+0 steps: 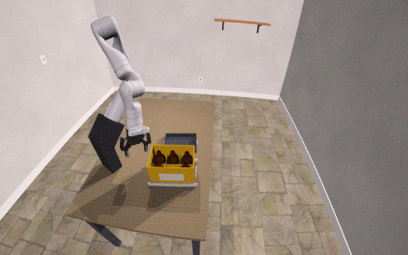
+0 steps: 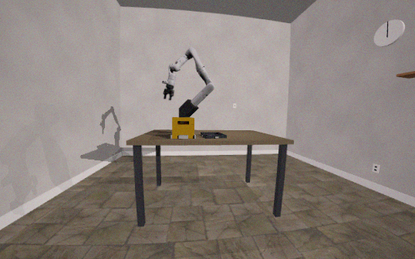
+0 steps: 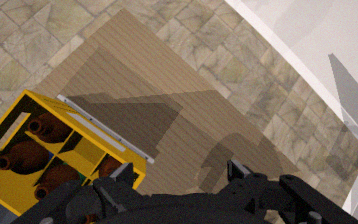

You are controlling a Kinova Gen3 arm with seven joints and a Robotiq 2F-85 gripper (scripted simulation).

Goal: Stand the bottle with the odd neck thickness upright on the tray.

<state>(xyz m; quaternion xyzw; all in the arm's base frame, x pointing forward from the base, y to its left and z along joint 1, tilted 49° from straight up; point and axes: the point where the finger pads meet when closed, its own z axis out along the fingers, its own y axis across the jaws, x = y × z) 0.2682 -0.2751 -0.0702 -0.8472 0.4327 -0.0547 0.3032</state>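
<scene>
The yellow crate is 27 cm below my hand, 17 cm to the left of it and 11 cm ahead of it. Also, from my hand: dark grey tray (45 cm to the left, 34 cm below, 8 cm ahead).
</scene>
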